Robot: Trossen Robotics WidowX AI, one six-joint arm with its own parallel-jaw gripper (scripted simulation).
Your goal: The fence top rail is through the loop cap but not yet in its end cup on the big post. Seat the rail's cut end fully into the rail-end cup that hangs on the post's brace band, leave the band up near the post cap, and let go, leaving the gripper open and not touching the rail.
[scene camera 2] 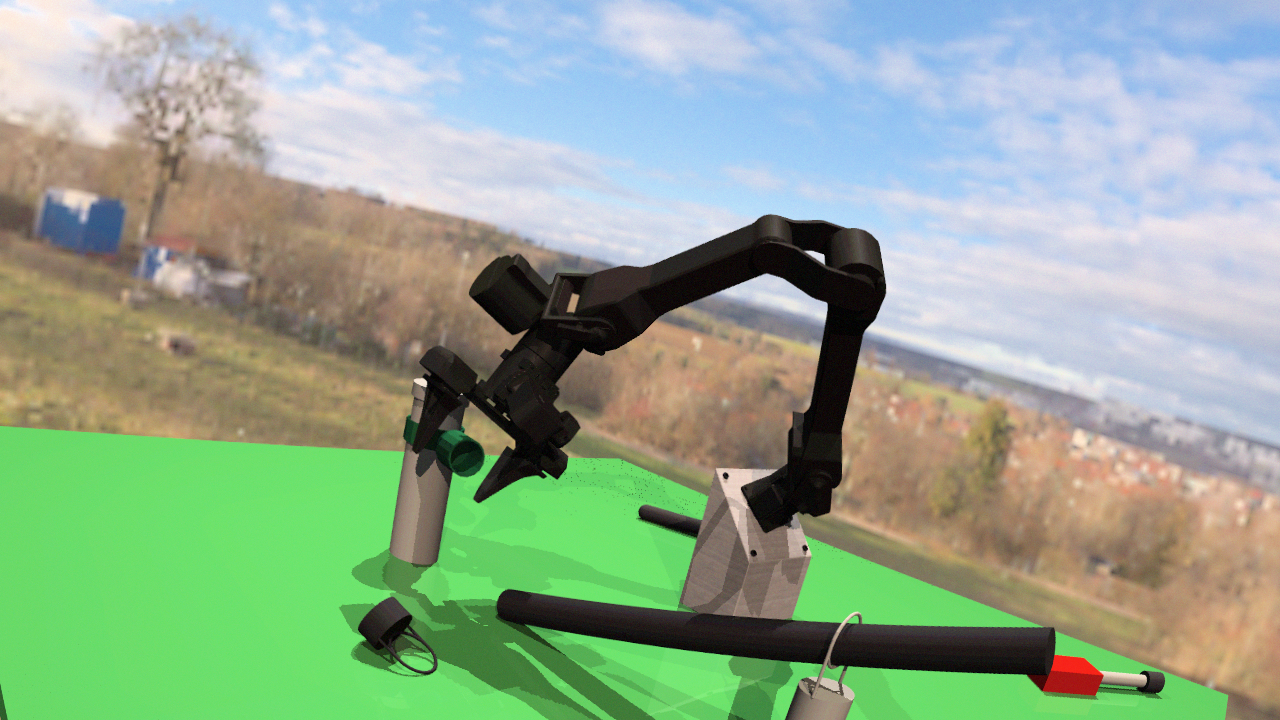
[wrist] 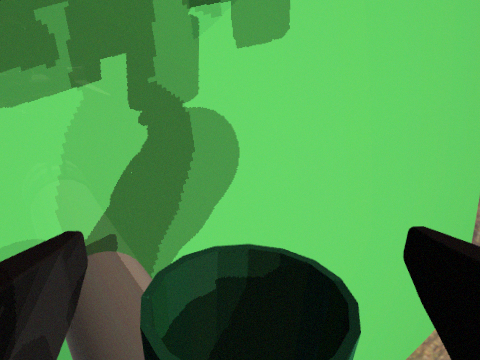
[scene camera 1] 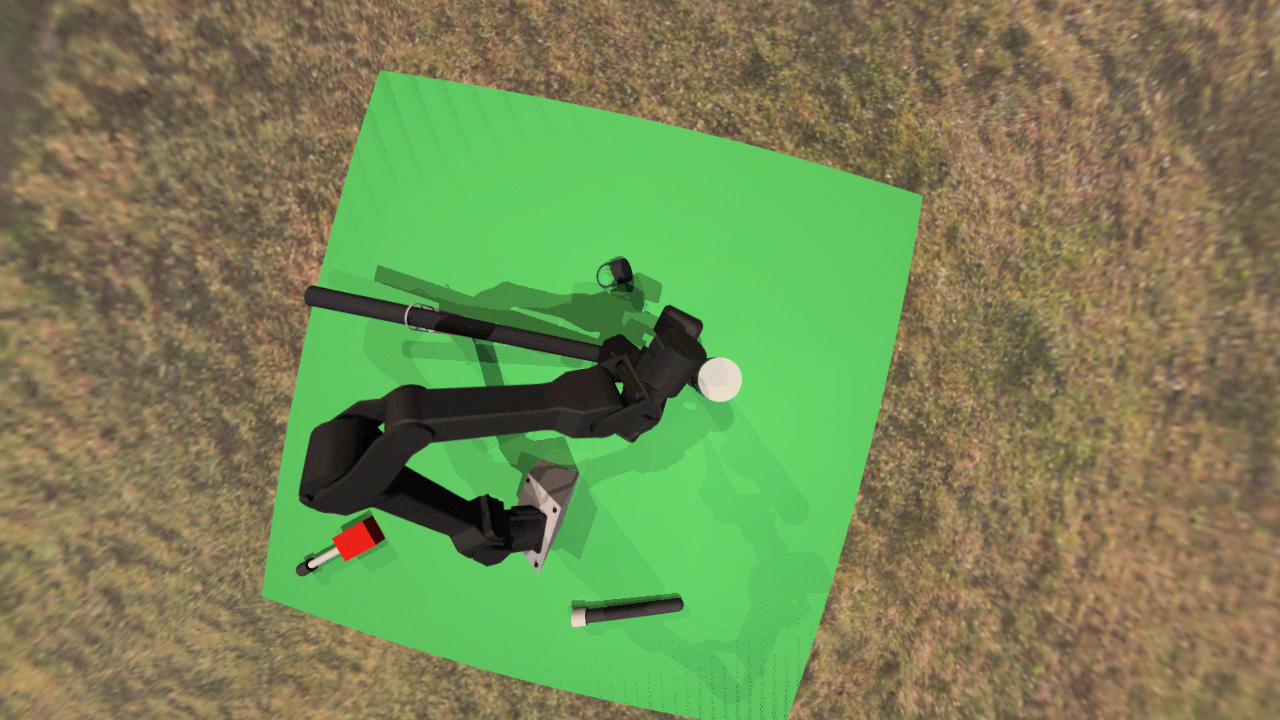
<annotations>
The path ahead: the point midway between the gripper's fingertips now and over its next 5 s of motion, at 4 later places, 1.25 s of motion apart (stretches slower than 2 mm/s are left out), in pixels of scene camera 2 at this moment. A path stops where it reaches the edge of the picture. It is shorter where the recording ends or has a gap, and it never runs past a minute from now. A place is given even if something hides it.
The gripper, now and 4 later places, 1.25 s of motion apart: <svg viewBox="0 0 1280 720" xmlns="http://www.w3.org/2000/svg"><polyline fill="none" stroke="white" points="445,477 452,484 467,486 567,429 637,537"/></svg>
</annotations>
